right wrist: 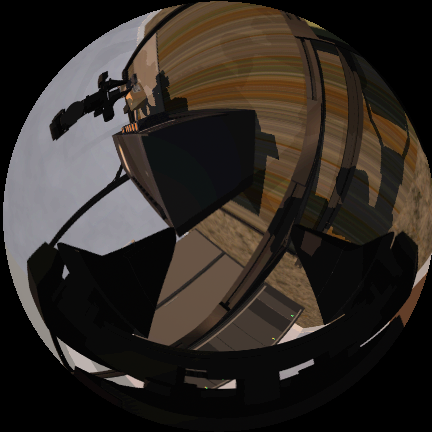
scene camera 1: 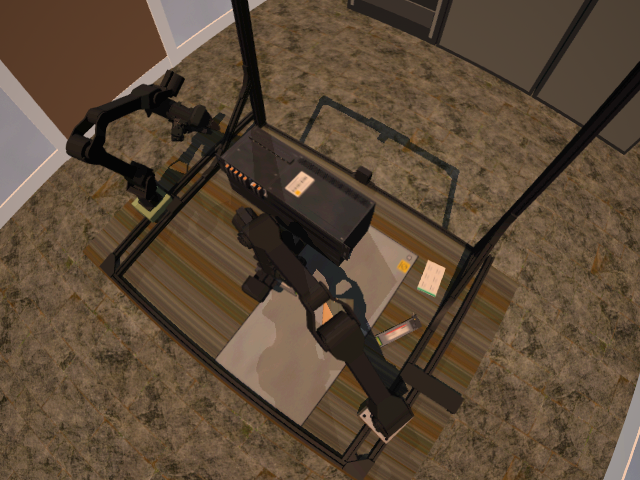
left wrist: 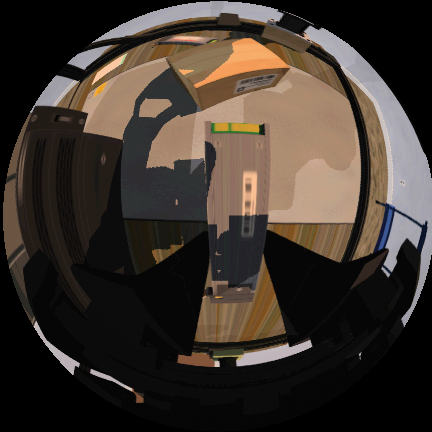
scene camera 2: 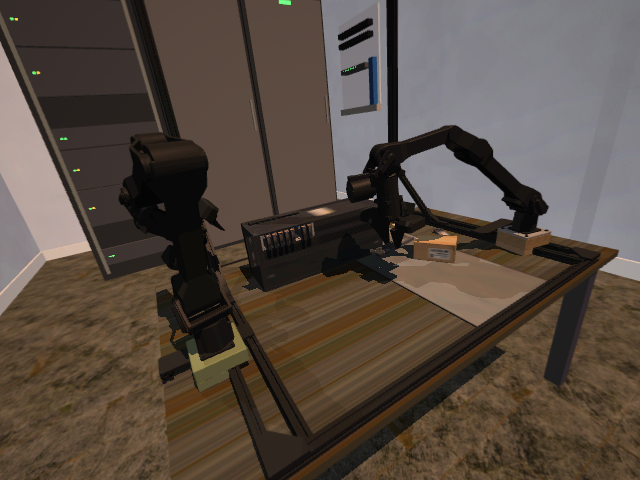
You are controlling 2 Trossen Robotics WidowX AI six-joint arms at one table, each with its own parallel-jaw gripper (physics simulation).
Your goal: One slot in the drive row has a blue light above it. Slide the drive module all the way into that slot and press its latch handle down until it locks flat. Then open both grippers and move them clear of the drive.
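Places are measured from the left arm's base along level axes (x ahead, y left, z up), in centimetres.
Pixels of known places: left gripper, fingertip midpoint: (right wrist: 129, 85) (scene camera 1: 278, 278) (left wrist: 235, 236) (scene camera 2: 392, 247); right gripper, fingertip midpoint: (right wrist: 235, 232) (scene camera 1: 215, 131) (scene camera 2: 215, 242); left arm's base, link origin: (right wrist: 118, 91) (scene camera 1: 387, 416) (scene camera 2: 523, 229); right arm's base, link origin: (scene camera 1: 150, 199) (left wrist: 227, 358) (scene camera 2: 215, 344).
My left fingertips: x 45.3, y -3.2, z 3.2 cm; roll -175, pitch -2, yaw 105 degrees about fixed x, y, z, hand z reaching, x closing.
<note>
Ahead of a thing's pixels: the offset from my left fingertips to its middle. Level surfaces: height alone.
The black drive chassis @[dx +16.9, dy -20.2, dz -0.6 cm] (scene camera 1: 304, 200) (scene camera 2: 328, 229) (left wrist: 60, 181) (right wrist: 193, 169) stands on the table with its drive row (scene camera 1: 242, 177) (scene camera 2: 287, 240) at one end. I cannot make out a blue light in any view. My left gripper (scene camera 2: 395, 232) (left wrist: 235, 236) is shut on the long tan drive module @[dx -0.1, dy -0.7, dz +0.4 cm] (left wrist: 238, 181) (scene camera 2: 396, 236). It holds the module above the grey mat @[dz -9.2 cm] (scene camera 1: 285, 352) (scene camera 2: 461, 286) near the chassis' other end, with the green connector end pointing away. My right gripper (right wrist: 235, 232) (scene camera 1: 209, 124) is open and empty, off the table edge near the drive-row end.
A cardboard box @[dx -18.4, dy -4.6, dz -6.2 cm] (scene camera 2: 436, 249) (left wrist: 229, 76) lies on the mat just past the module. A white card @[dx -27.7, dy -34.9, dz -9.3 cm] (scene camera 1: 431, 277) and a small flat device @[dx -31.2, dy -16.2, dz -8.9 cm] (scene camera 1: 398, 331) lie near the right frame post (scene camera 1: 499, 229). Black frame rails (scene camera 2: 385, 395) ring the table. Cabinets (scene camera 2: 223, 95) stand behind.
</note>
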